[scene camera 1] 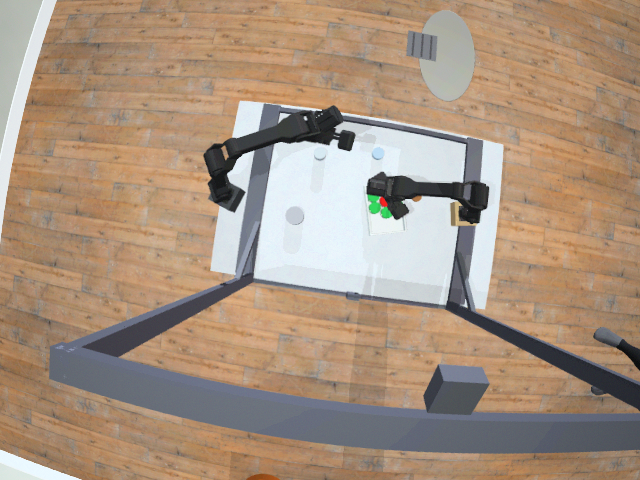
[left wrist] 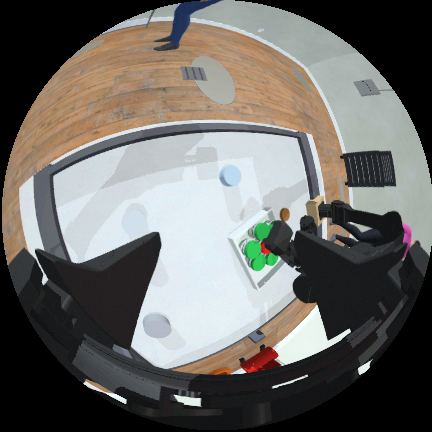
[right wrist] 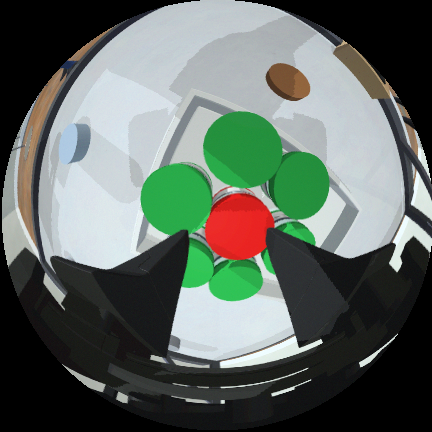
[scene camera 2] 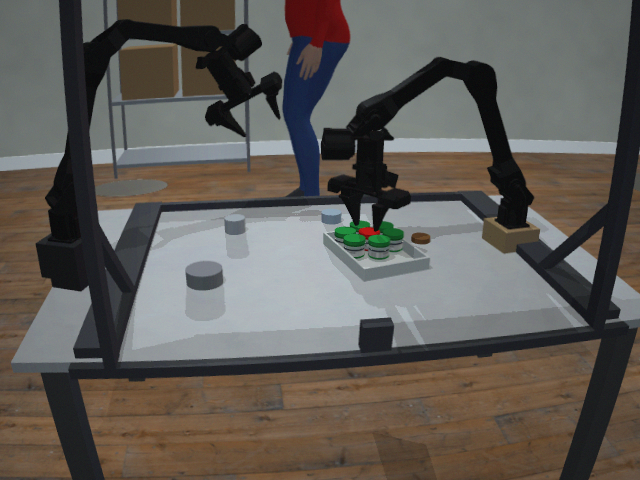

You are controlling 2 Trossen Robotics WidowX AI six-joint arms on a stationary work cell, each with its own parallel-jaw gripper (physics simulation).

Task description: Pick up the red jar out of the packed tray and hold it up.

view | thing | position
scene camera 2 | my left gripper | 262,127
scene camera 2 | my right gripper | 366,228
